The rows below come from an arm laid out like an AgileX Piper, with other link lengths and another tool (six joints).
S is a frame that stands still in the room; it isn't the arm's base.
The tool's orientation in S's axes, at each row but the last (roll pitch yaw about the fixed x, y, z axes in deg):
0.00 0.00 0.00
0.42 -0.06 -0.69
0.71 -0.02 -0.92
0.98 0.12 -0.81
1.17 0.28 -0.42
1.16 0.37 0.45
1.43 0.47 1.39
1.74 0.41 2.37
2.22 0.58 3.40
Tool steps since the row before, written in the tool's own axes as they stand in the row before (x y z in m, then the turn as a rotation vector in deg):
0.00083 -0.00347 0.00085 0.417 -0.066 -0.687
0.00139 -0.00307 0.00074 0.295 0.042 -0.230
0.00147 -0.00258 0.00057 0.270 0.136 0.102
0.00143 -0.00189 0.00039 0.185 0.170 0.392
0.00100 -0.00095 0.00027 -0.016 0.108 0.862
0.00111 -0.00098 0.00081 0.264 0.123 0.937
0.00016 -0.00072 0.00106 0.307 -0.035 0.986
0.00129 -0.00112 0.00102 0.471 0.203 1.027
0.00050 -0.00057 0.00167 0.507 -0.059 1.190
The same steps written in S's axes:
0.00083 -0.00347 0.00085 0.417 -0.066 -0.687
0.00135 -0.00309 0.00072 0.296 0.040 -0.229
0.00143 -0.00261 0.00054 0.272 0.130 0.104
0.00140 -0.00192 0.00035 0.188 0.161 0.394
0.00099 -0.00096 0.00025 -0.011 0.090 0.864
0.00112 -0.00099 0.00078 0.269 0.106 0.938
0.00019 -0.00074 0.00104 0.316 -0.052 0.982
0.00134 -0.00110 0.00098 0.471 0.191 1.029
0.00055 -0.00060 0.00164 0.524 -0.074 1.182

